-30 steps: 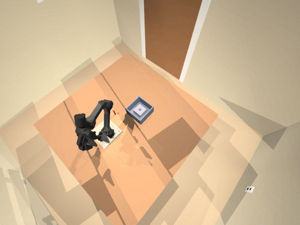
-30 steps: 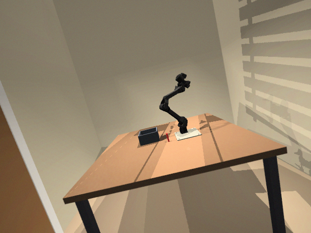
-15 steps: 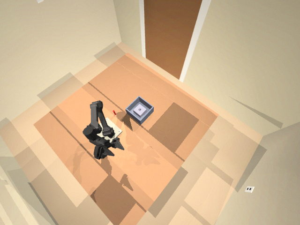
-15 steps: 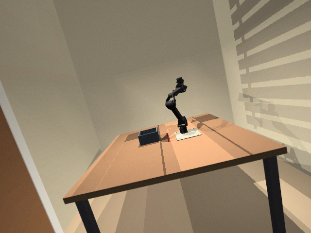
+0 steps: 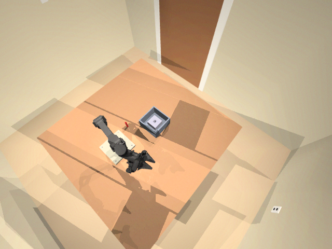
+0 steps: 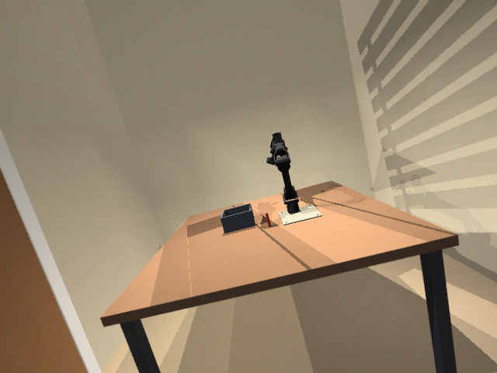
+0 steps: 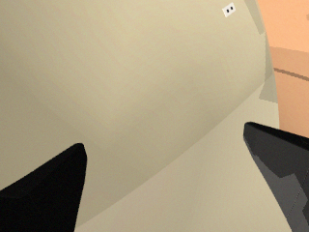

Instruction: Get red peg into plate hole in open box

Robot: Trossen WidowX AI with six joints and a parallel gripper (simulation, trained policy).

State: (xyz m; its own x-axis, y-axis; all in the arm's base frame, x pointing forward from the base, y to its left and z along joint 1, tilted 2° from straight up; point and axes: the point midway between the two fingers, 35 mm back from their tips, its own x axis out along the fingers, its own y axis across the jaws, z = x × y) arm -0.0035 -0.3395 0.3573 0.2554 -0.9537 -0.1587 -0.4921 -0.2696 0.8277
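Now: the red peg 47 cm to the left of my gripper tip, 34 cm below it and 17 cm ahead of it. The rest, counted from my gripper tip: grey box 35 cm below, 34 cm ahead, 28 cm to the left.
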